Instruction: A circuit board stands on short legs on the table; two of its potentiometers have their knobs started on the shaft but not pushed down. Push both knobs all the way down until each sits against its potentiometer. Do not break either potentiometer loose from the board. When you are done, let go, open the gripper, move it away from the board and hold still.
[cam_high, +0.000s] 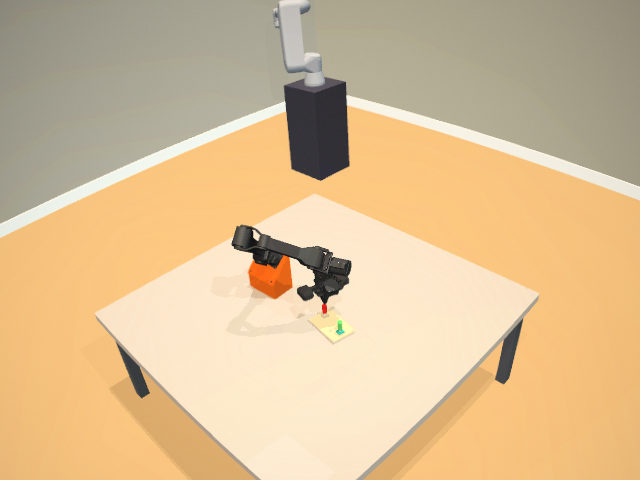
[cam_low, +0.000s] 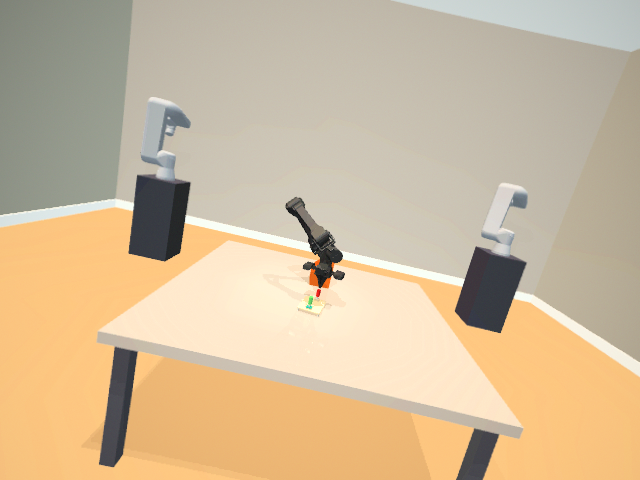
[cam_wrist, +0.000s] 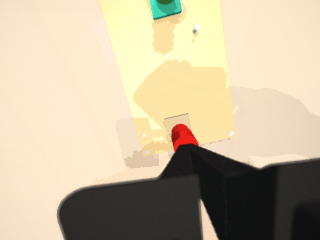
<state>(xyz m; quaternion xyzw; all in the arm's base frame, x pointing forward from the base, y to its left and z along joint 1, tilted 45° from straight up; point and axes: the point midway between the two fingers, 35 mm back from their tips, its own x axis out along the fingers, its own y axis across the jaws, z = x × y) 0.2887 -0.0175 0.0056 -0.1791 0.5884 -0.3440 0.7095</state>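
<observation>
Now: gripper tip 20 mm above the red knob. Round my gripper tip: green knob 100 mm ahead, 30 mm to the right, 20 mm below.
</observation>
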